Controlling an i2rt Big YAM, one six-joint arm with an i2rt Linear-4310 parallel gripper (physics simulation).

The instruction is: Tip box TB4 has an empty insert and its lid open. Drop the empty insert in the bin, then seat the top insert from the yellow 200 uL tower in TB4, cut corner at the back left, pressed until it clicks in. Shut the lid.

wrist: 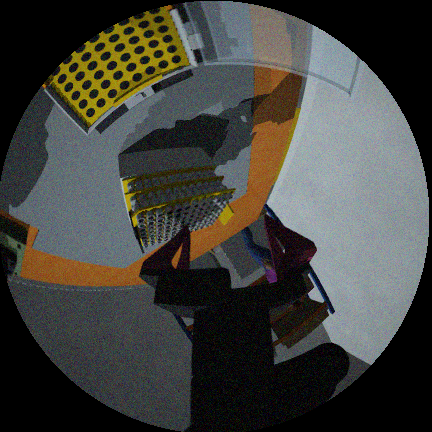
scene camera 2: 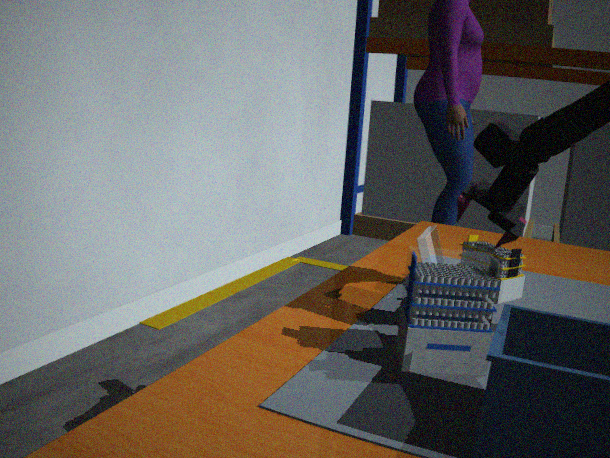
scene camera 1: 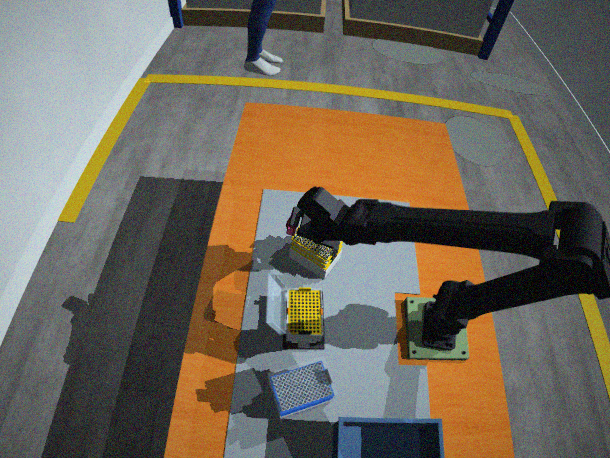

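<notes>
The TB4 box (scene camera 1: 305, 344) stands mid-mat. Its yellow insert (scene camera 1: 305, 310) (wrist: 120, 60), with empty holes, lies in it. The clear lid (scene camera 1: 276, 305) (wrist: 327, 75) is open on the box's left side in scene view 1. The yellow tower (scene camera 1: 315, 254) (scene camera 2: 509, 272) (wrist: 175, 207) stands behind the box, turned at an angle, with tip-filled inserts stacked on a white base. My gripper (scene camera 2: 481, 227) (wrist: 225, 223) is open and empty, above the tower and tilted. In the wrist view one finger overlaps the tower's top edge; whether it touches cannot be told. The arm partly hides the tower in scene view 1.
A blue tower (scene camera 1: 301, 389) (scene camera 2: 452, 305) of tip inserts stands in front of TB4. The blue bin (scene camera 1: 391, 422) (scene camera 2: 550, 367) is at the front right. The arm's green base plate (scene camera 1: 415, 350) is right of TB4. A person (scene camera 1: 257, 30) (scene camera 2: 450, 90) stands beyond the table.
</notes>
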